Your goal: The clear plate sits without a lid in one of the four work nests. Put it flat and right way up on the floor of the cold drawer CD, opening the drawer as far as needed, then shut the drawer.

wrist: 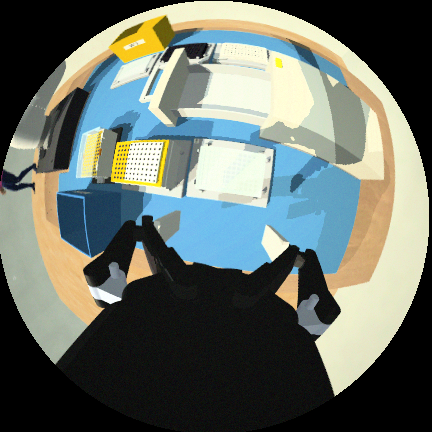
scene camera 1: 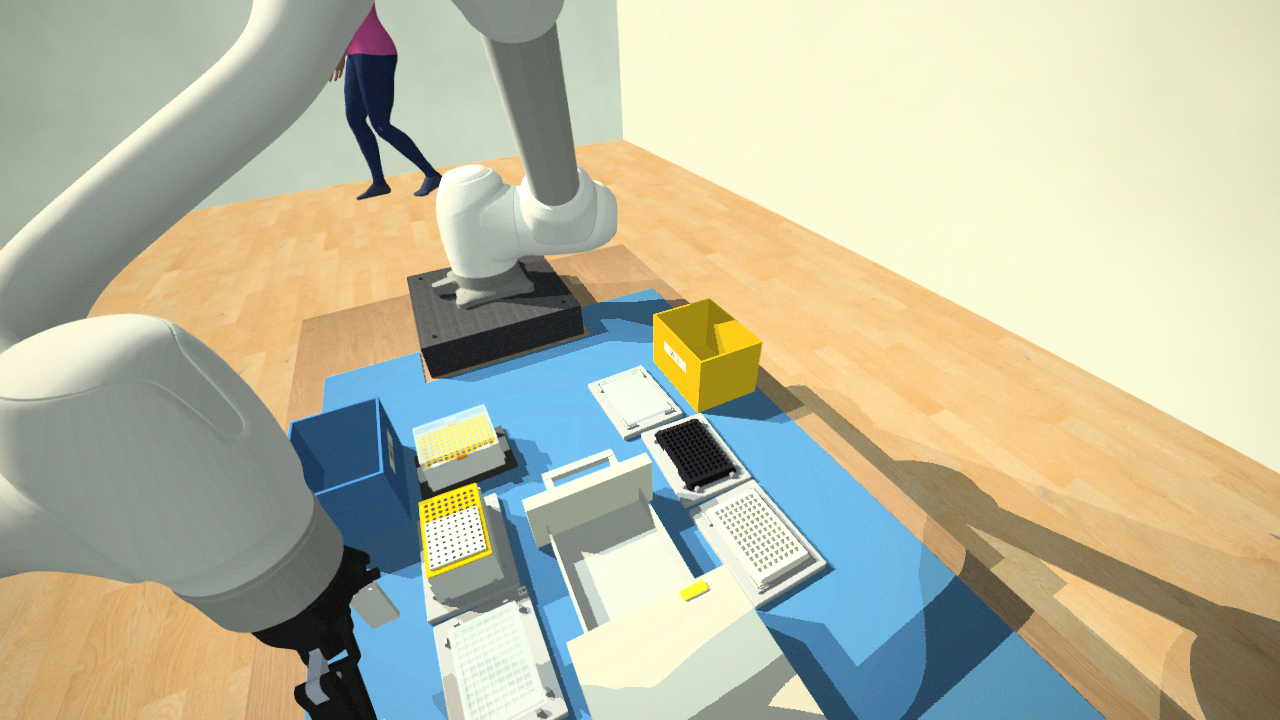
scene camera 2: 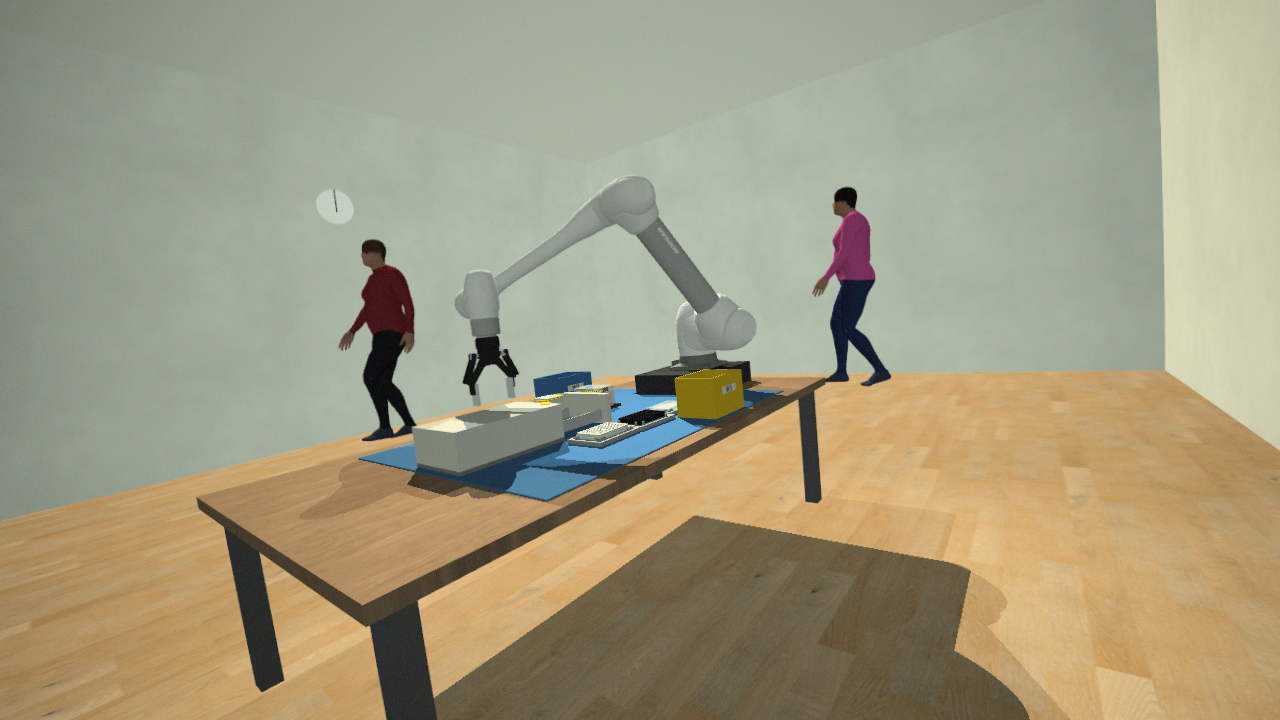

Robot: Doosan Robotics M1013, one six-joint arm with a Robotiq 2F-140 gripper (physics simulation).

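The clear plate sits without a lid in a white work nest, beside the rack with the yellow-rimmed top. The cold drawer CD is pulled out of its cream cabinet. Its visible floor is bare, and its handle points toward the robot base. My gripper is open and empty, raised above the table. In the wrist view the plate lies beyond the fingers, not between them. In scene camera 1 the lower fingertip is cut off.
A blue bin, a clear-lidded tip box and a yellow-and-white tip rack stand on the plate's side. Beyond the drawer are a pale nest, a black plate, a white plate and a yellow bin.
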